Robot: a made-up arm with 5 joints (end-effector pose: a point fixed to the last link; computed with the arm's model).
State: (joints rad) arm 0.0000 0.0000 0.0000 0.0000 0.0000
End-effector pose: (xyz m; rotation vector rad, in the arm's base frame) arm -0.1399 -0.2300 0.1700 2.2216 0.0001 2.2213
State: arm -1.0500 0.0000 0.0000 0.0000 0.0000
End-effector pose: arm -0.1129 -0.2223 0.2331 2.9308 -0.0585 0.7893
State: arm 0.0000 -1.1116 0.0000 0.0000 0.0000
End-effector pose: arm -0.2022 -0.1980 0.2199 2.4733 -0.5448 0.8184
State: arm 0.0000 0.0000 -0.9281 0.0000 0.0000
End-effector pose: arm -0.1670 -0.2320 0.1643 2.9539 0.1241 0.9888
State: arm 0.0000 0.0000 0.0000 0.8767 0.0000
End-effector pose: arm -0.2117 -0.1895 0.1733 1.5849 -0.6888 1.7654
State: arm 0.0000 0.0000 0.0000 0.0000 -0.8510
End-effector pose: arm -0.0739 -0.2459 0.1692 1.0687 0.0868 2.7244
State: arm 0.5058 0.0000 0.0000 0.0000 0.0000
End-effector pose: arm -0.1273 -0.2327 0.1380 -1.5723 -0.0298 -2.6585
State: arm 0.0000 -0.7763 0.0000 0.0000 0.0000
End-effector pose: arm -0.1911 -0.2120 0.1995 2.4744 -0.4051 1.2437
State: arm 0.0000 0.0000 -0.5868 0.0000 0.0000
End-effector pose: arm -0.1566 -0.2311 0.1634 2.7527 0.0805 1.4793
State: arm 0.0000 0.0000 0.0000 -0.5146 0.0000
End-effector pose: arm -0.0917 -0.2214 0.1636 -1.9723 -0.4419 -1.8561
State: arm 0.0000 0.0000 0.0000 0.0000 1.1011
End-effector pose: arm -0.1883 -0.2281 0.2412 -2.7782 0.1081 -0.7132
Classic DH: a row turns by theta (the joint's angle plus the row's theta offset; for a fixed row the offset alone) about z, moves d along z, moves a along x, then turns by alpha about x. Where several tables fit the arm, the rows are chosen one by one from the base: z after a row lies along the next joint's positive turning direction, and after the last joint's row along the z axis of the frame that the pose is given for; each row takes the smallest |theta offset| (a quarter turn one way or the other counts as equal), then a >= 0, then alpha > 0; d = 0 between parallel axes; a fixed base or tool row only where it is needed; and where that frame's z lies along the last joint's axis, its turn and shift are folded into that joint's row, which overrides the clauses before.
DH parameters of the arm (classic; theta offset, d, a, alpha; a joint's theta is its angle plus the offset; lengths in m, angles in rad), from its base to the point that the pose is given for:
base (fixed): 0.0477 0.1553 -0.0823 1.4688
joint 1: -0.027 0.0811 -0.0513 -0.5232
joint 2: 0.0617 0.0588 -0.0405 0.669
joint 3: -0.144 -0.0048 0.0382 1.4214
joint 4: 0.3146 -0.0703 0.0428 1.8412
joint 5: 1.5199 -0.1134 0.0756 1.3354
tool (fixed): 3.0051 -0.0333 0 0

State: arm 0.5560 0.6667 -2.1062 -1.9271 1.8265
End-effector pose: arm -0.0035 -0.1303 0.0161 -0.8299 -1.4785 2.0223
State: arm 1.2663 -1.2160 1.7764 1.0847 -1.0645
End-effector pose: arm -0.1700 -0.2096 0.0419 -1.3294 -1.4043 0.8470
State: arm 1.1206 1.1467 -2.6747 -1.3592 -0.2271
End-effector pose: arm -0.0107 -0.2442 0.0382 -2.2635 -1.0240 -0.7551
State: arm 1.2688 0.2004 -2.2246 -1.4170 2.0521
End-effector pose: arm 0.0610 -0.1725 0.0438 -1.4877 -1.2426 2.0665
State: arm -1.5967 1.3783 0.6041 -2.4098 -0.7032
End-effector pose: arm -0.0339 -0.0119 0.2573 0.1752 -0.6034 -0.7603
